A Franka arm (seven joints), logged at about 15 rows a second.
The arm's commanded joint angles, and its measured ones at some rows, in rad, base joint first. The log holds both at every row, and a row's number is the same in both.
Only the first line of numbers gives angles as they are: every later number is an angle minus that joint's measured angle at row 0.
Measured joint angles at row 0:
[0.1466, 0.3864, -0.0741, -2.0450, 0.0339, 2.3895, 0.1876]
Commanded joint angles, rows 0 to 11:
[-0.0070, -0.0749, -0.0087, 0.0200, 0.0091, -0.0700, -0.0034]
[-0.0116, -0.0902, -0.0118, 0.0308, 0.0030, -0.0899, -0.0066]
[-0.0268, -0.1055, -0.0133, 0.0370, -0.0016, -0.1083, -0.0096]
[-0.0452, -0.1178, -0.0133, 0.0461, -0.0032, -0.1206, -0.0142]
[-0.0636, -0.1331, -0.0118, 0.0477, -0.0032, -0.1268, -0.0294]
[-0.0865, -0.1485, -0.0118, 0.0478, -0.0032, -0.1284, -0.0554]
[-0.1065, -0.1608, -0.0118, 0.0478, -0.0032, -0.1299, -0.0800]
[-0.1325, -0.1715, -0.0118, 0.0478, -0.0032, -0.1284, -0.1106]
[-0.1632, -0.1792, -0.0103, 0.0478, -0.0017, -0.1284, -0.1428]
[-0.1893, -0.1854, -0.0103, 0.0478, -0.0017, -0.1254, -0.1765]
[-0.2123, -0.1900, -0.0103, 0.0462, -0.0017, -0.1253, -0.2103]
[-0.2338, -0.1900, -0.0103, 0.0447, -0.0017, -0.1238, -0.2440]
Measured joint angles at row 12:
[-0.1853, -0.1621, -0.0258, 0.0644, -0.0007, -0.1213, -0.1841]
